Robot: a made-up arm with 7 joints.
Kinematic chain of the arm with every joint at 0, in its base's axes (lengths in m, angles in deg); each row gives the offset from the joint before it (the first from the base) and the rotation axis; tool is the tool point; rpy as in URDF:
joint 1: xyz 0 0 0.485 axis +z
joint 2: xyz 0 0 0 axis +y
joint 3: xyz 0 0 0.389 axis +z
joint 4: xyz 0.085 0 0 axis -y
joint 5: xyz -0.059 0 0.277 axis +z
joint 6: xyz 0 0 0 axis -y
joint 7: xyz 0.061 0 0 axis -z
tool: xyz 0 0 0 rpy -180 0 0
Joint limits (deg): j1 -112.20..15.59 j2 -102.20..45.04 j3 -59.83..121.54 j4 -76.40..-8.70 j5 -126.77..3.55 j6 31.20..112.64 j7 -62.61..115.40
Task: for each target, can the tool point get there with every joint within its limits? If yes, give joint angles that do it. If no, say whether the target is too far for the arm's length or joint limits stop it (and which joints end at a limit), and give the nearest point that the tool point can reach.
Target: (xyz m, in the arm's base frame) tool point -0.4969 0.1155 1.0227
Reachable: yes | joints 2.62 -48.90 54.88 -24.23 -51.62 104.64 -15.72
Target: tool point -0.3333 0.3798 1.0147
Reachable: yes | joints -18.35 -35.71 99.84 -40.53 -47.48 90.63 -10.03
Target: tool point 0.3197 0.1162 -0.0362
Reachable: no: joint limits stop it (at a limit: joint 1, joint 2, joint 3, joint 4, joint 5, joint 6) | nearest point 0.4576 0.2612 0.1874 | short by 0.300 m
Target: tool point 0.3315 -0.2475 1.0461
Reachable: yes | joints -38.72 5.82 0.89 -61.80 -91.95 98.23 -30.46
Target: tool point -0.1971 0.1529 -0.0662
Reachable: no: joint limits stop it (at a limit: joint 2, joint 3, joint 4, joint 5, joint 6) | nearest point -0.4163 0.3230 0.1874 | short by 0.376 m
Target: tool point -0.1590 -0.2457 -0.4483
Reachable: no: too far | nearest point -0.5330 0.1887 0.1529 | short by 0.831 m
